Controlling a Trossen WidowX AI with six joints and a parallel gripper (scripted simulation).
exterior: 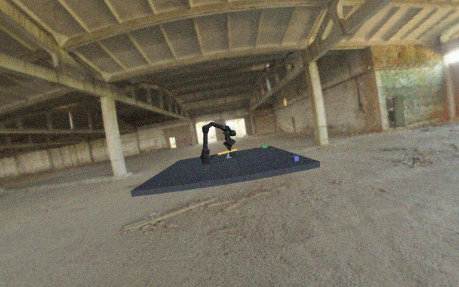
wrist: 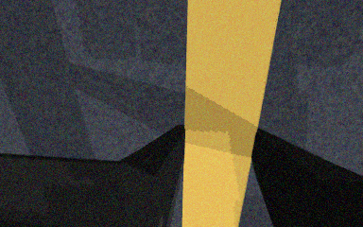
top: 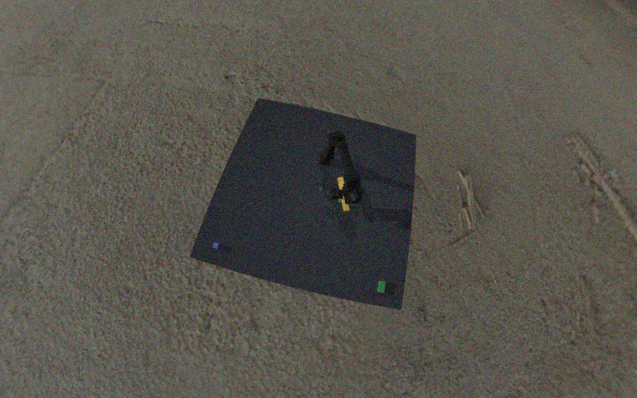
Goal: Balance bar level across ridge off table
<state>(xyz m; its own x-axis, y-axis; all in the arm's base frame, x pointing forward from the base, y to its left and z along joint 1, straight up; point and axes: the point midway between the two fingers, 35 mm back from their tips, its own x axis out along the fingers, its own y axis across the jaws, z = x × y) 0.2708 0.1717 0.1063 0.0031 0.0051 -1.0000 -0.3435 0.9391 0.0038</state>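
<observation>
The yellow bar is 30 mm behind my gripper tip and 10 mm to the right of it. The rest, counted from my gripper tip: small purple block (670 mm to the right, 470 mm ahead, 60 mm below); small green block (470 mm ahead, 330 mm to the left, 60 mm below).
</observation>
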